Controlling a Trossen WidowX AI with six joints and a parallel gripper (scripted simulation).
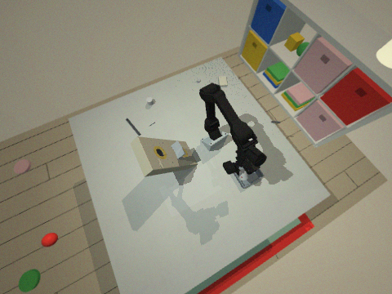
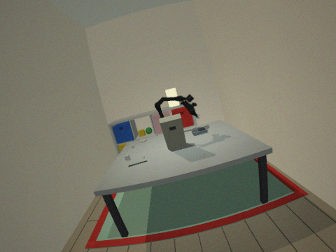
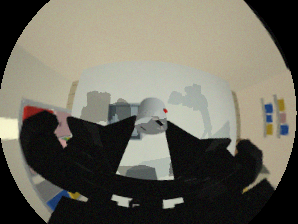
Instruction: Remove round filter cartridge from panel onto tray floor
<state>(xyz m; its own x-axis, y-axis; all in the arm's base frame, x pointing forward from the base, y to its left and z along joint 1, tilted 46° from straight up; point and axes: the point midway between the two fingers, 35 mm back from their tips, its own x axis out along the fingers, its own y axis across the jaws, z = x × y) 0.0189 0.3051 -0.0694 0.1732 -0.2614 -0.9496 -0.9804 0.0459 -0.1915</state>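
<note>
Right now my gripper tip is 10 cm past the grey tray and 20 cm above it. Round my gripper tip: beige service panel 28 cm ahead, 29 cm to the right, 4 cm below; then small beige block 36 cm behind, 68 cm to the right, 20 cm below; then round grey filter cartridge right at my gripper tip.
</note>
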